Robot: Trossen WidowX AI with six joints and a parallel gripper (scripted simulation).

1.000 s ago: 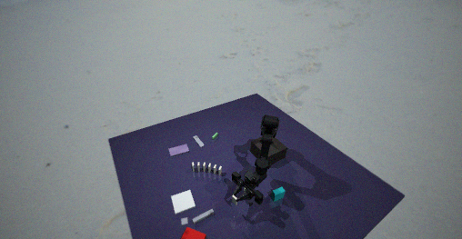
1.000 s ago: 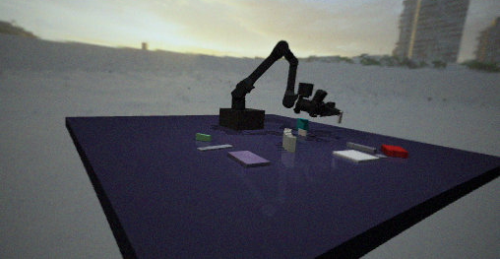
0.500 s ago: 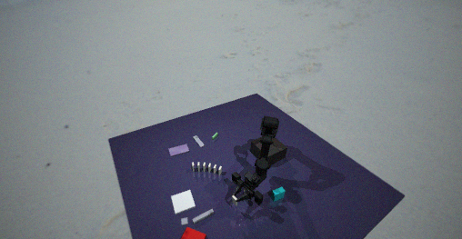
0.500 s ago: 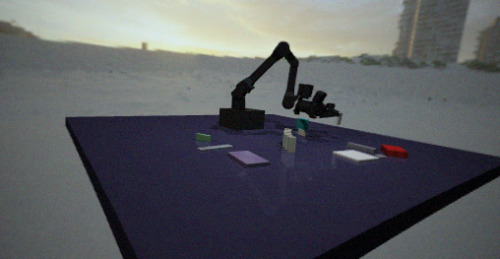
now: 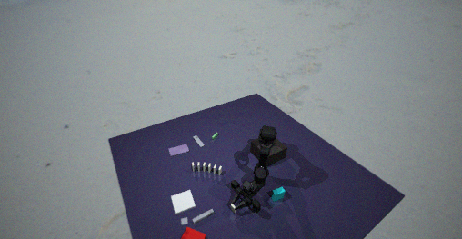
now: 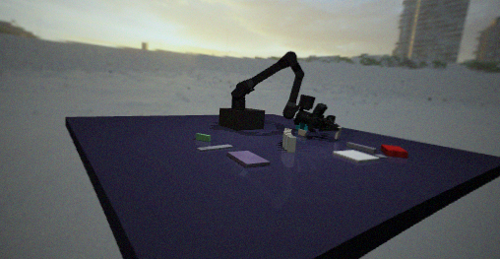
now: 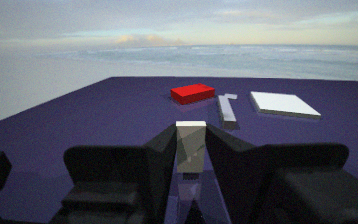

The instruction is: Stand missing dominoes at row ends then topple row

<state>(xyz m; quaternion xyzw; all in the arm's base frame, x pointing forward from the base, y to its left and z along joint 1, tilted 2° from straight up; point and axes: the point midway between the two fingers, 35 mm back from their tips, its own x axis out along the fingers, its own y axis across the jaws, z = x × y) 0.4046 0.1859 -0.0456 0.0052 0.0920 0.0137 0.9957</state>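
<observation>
Right now the grey bar is 12 cm ahead of my gripper tip, 7 cm to the right of it and 4 cm below it. Round my gripper tip: cube (24 cm behind, 8 cm to the left, 2 cm below); grey square (20 cm ahead, 11 cm to the right, 5 cm below); red block (21 cm ahead, 2 cm to the right, 4 cm below).
</observation>
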